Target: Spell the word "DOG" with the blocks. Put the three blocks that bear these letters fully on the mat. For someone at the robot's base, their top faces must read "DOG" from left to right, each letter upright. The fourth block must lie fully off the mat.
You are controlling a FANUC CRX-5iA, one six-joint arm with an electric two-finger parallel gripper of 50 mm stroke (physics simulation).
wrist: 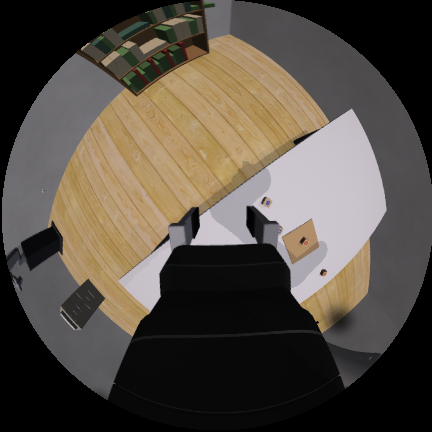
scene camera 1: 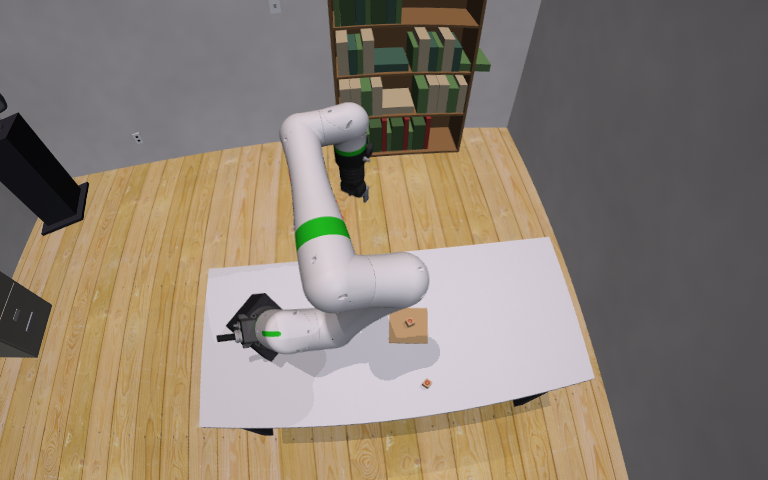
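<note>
The brown mat (scene camera 1: 398, 335) (wrist: 306, 228) lies on the table. One small wooden block with a red mark (scene camera 1: 409, 322) (wrist: 304, 241) sits on the mat. Another red-marked block (scene camera 1: 426, 383) (wrist: 323, 272) lies off the mat. In the wrist view, a block with a blue mark (wrist: 267, 202) lies off the mat, and a fourth block (wrist: 280, 230) is partly hidden by the right finger, beside the mat. These two do not show in the scene view, where the arm covers part of the table. The letters are too small to read surely. My gripper (scene camera 1: 363, 194) (wrist: 222, 215) is open and empty, high, away from the blocks.
The white table (scene camera 1: 498, 316) (wrist: 345, 165) carries the arm's base at its left end in the scene view. A bookshelf (scene camera 1: 462, 133) (wrist: 207, 31) stands by the wall. A black cabinet-like object (scene camera 1: 48, 175) stands on the floor at the left.
</note>
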